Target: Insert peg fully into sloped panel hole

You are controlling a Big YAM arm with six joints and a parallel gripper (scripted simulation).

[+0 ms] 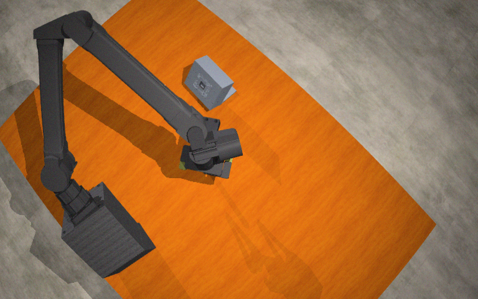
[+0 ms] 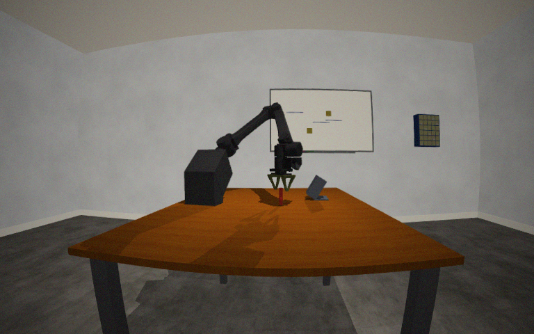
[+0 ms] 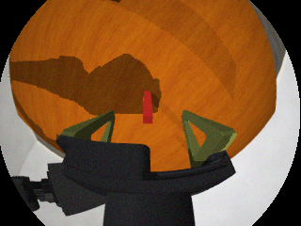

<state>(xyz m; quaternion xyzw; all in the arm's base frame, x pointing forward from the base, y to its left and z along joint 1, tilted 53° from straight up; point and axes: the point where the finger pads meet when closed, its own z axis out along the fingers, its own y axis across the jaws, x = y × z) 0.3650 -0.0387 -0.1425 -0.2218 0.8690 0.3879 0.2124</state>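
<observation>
Right now my hand is 40 mm above the peg.
</observation>
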